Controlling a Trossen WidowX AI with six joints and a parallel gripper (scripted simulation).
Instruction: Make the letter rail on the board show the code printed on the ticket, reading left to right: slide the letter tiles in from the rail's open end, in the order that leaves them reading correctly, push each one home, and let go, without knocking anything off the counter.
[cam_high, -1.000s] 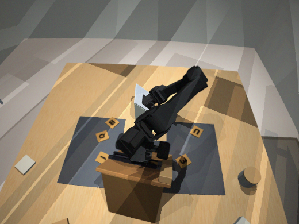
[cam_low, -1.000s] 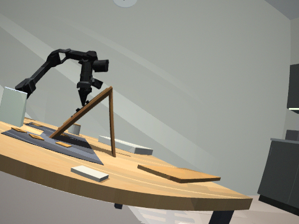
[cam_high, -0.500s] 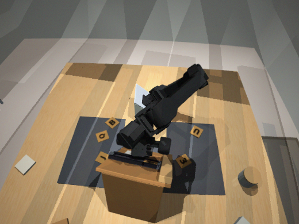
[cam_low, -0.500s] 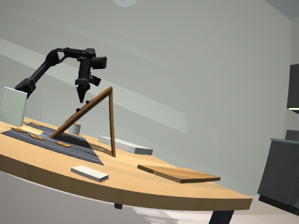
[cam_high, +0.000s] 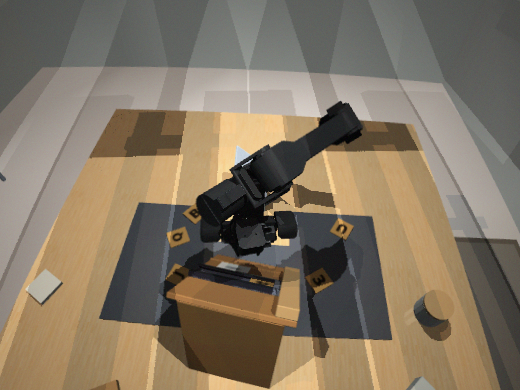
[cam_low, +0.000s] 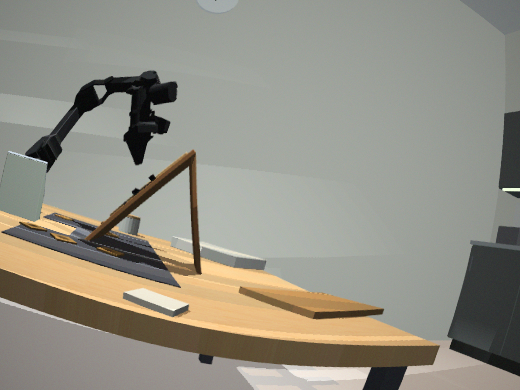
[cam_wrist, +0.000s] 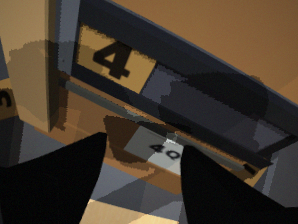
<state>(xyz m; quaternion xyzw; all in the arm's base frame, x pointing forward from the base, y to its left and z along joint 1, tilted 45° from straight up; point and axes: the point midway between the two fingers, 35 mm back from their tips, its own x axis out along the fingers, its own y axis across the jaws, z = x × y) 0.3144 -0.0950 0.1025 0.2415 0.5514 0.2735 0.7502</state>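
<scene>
Now: the q tile 23 cm to the right of my gripper tip, 22 cm below it and 15 cm behind it. Round my gripper tip: tile marked 4: 5 cm below, 4 cm ahead, 3 cm to the left; then dark mat: 22 cm below, 12 cm behind, 1 cm to the right; then white ticket: 13 cm below, 4 cm to the right, 3 cm behind.
</scene>
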